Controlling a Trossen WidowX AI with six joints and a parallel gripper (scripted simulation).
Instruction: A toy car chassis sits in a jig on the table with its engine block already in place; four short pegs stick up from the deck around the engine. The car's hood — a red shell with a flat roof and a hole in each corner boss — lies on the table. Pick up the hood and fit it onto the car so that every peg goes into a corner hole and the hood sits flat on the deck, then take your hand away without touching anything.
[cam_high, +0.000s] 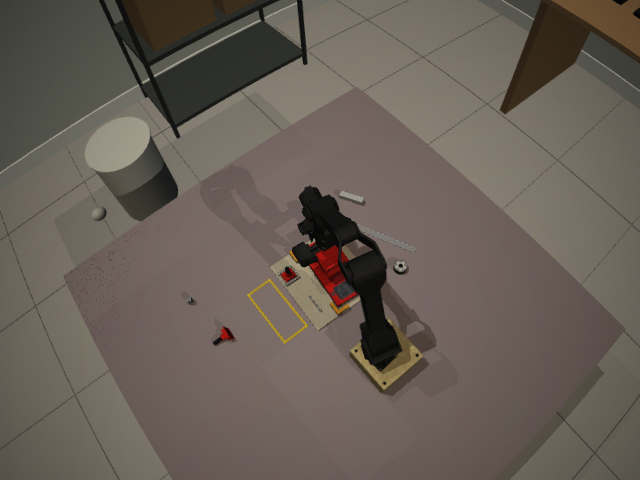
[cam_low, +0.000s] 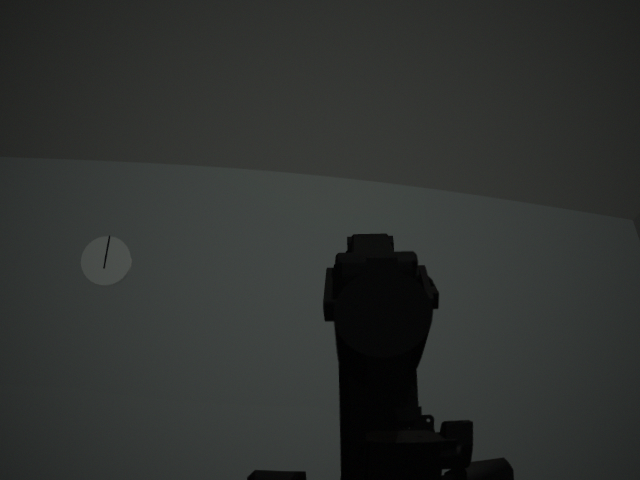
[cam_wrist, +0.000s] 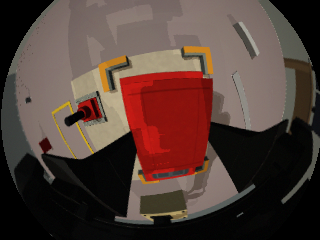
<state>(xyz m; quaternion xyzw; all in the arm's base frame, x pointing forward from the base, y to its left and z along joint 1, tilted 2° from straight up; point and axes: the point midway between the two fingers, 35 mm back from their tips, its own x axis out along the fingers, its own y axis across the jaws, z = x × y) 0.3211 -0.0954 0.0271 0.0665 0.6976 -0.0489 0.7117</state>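
Now: gripper tip 10 mm below the red hood. The rest, counted from my gripper tip: small wheel (160 mm behind, 150 mm to the right, 50 mm below); then thin grey strip (60 mm behind, 190 mm to the right, 60 mm below); then grey engine block (30 mm below).
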